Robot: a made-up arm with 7 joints.
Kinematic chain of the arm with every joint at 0, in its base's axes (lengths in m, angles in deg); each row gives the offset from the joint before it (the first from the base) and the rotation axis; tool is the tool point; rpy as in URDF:
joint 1: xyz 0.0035 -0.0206 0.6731 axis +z
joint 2: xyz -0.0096 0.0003 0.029 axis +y
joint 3: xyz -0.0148 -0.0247 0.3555 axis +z
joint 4: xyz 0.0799 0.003 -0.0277 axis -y
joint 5: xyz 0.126 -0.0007 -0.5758 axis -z
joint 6: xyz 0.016 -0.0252 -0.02 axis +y
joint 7: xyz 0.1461 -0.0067 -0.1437 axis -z
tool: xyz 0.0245 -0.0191 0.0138 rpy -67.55 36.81 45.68
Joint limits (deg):
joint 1: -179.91..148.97
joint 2: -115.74..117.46
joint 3: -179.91..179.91
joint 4: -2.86..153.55
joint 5: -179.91..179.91
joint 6: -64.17..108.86
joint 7: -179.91..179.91
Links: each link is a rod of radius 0.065 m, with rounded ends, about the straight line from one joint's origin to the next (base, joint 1, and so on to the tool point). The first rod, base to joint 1, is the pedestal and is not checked.
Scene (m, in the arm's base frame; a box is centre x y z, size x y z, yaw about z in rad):
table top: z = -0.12
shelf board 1: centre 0.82 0.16 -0.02 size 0.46 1 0.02 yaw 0.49
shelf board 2: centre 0.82 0.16 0.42 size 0.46 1 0.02 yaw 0.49
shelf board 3: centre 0.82 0.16 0.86 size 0.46 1 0.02 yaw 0.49
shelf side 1: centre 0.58 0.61 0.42 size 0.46 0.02 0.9 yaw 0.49
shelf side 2: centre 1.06 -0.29 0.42 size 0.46 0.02 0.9 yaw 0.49
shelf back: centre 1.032 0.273 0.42 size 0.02 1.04 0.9 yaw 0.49
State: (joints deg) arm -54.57 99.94 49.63 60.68 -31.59 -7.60 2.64
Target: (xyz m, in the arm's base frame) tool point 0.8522 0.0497 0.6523
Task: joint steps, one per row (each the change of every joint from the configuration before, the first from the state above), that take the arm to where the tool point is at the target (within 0.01 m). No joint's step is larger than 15 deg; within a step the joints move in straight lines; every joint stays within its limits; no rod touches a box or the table.
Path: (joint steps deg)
1: -5.17 -7.27 -6.43 -11.50 0.59 -8.24 0.13
2: -5.17 -7.27 -6.42 -11.50 0.59 -8.25 0.13
3: -5.18 -7.27 -6.43 -11.51 0.59 -8.24 0.13
4: -14.25 1.95 12.70 -3.22 -7.47 -10.62 -2.01
5: -14.26 1.95 12.70 -3.22 -7.47 -10.61 -2.01
6: -14.26 1.95 12.70 -3.22 -7.46 -10.61 -2.01
7: 11.61 1.27 2.50 11.10 3.23 12.10 1.13
8: 11.61 1.28 2.50 11.09 3.23 12.10 1.13
9: 11.60 1.27 2.50 11.10 3.24 12.10 1.12
10: 11.61 1.27 2.50 11.09 3.23 12.10 1.13

